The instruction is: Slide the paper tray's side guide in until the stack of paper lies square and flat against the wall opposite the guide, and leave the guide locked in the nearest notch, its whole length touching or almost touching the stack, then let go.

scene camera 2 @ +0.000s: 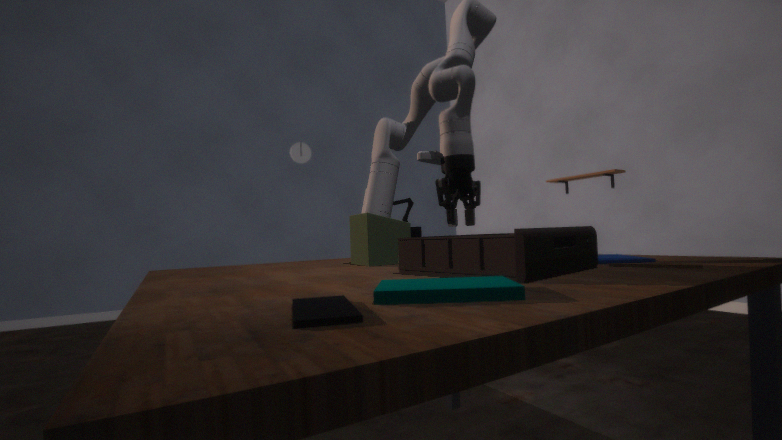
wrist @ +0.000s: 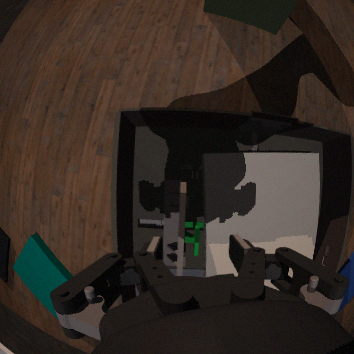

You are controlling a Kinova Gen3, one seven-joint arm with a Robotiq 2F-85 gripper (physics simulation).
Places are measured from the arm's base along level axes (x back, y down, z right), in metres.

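Pixels of known places: gripper, fingertip midpoint: (scene camera 2: 461,226) (wrist: 195,245); arm's base, origin of the base link: (scene camera 2: 376,217).
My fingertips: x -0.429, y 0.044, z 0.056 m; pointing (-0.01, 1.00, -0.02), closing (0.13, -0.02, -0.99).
Note:
For each thing: its top centre in the pictures, then the offset to it from my fingertips. "spot": a spot on its surface instead.
- dark paper tray, middle of its top: (wrist: 256,272) (scene camera 2: 493,229) dx -0.032, dy +0.010, dz -0.071 m
- white paper stack, middle of its top: (wrist: 268,247) dx -0.023, dy +0.064, dz -0.109 m
- short grey bar, surface spot: (wrist: 151,221) spot: dx -0.010, dy +0.099, dz +0.054 m
- teal slab, middle of its top: (scene camera 2: 444,282) (wrist: 51,291) dx -0.190, dy +0.087, dz +0.239 m
- black slab, middle of its top: (scene camera 2: 322,306) dx -0.173, dy +0.097, dz +0.429 m
- blue flat object, middle of its top: (scene camera 2: 606,257) dx -0.109, dy +0.097, dz -0.442 m
The dark paper tray (scene camera 2: 464,255) (wrist: 125,175) stands on the table. In the wrist view its side guide (wrist: 182,220), a thin upright plate with a pale brown top edge, stands left of the white paper stack (wrist: 285,185). A strip of tray floor with green marks (wrist: 196,235) shows between guide and stack. The stack's right edge lies close to the right wall; whether they touch is unclear. A short grey bar (wrist: 151,221) lies left of the guide. My gripper (scene camera 2: 460,217) (wrist: 195,245) is open and empty above the tray, its fingertips on either side of the guide in the wrist view.
A teal slab (scene camera 2: 448,290) (wrist: 40,270) and a black slab (scene camera 2: 326,311) lie beside the tray on the near side. A green block (scene camera 2: 377,240) stands at the arm's base. A blue flat object (scene camera 2: 626,258) (wrist: 347,280) lies on the tray's other side.

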